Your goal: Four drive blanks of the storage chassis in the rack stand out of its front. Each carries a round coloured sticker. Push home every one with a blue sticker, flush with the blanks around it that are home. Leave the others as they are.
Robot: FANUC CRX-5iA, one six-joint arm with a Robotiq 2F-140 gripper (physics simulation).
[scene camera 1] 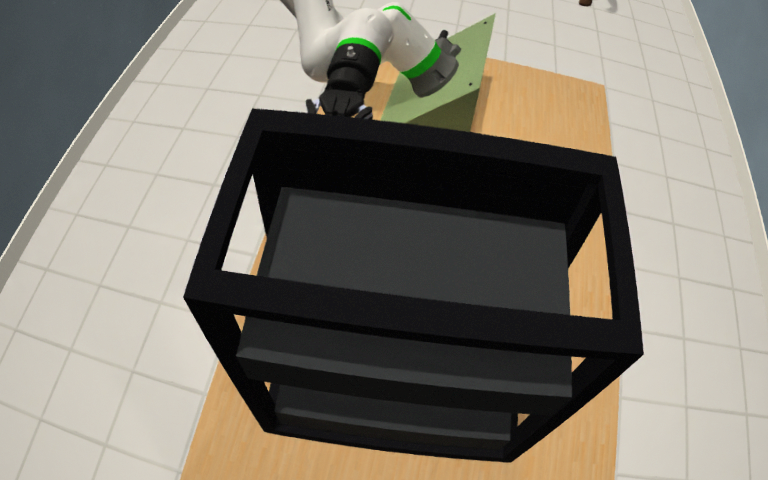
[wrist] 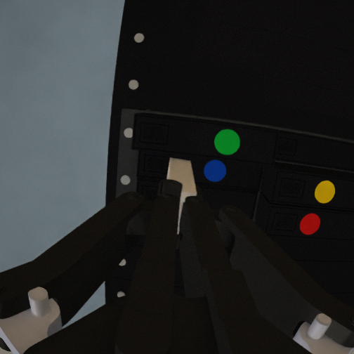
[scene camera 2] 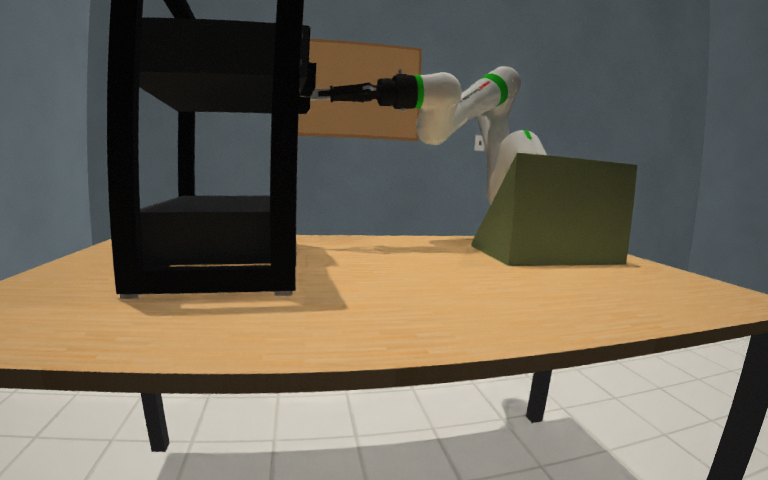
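The storage chassis [scene camera 1: 419, 249] [scene camera 2: 209, 50] sits in the black rack [scene camera 1: 396, 311] [scene camera 2: 284, 169]. In the wrist view, the green-stickered blank [wrist: 190, 137] is at the upper left and stands out. The blue-stickered blank [wrist: 237, 175] is directly beneath it; whether it stands out or is flush is too dark to tell. The yellow-stickered blank [wrist: 345, 197] and the red-stickered blank [wrist: 287, 220] stand out one above the other at the right. My gripper [scene camera 2: 318, 93] [wrist: 177, 175] is shut and empty. Its pale tip is before the blue-stickered blank, left of the sticker; contact cannot be made out.
A second dark unit [scene camera 2: 203, 237] sits low in the rack. The green slanted block [scene camera 1: 436, 84] [scene camera 2: 572, 209] stands on the wooden table [scene camera 1: 555, 107] [scene camera 2: 424, 316] by the arm's base. A brown board [scene camera 2: 368, 118] hangs on the wall behind the gripper.
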